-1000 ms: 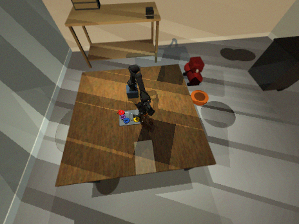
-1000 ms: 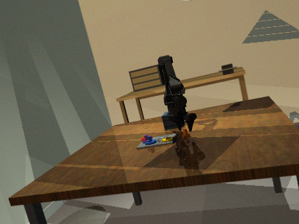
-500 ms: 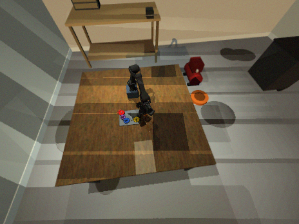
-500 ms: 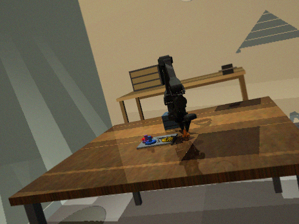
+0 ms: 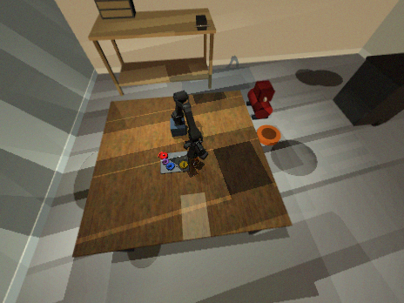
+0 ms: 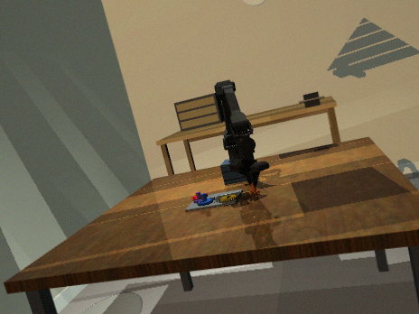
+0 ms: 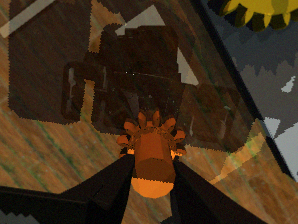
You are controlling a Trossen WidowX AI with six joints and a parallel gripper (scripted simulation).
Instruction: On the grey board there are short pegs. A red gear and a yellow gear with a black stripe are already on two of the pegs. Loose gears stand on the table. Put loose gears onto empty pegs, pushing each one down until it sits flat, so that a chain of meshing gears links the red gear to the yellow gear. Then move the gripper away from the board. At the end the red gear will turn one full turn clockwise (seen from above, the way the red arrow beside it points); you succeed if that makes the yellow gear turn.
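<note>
Right now the blue gear is 5 cm ahead of my gripper tip and 20 cm to the right of it. Round my gripper tip: purple gear (23 cm to the right); yellow gear (5 cm ahead, 10 cm to the right, 1 cm below); orange gear (1 cm below).
</note>
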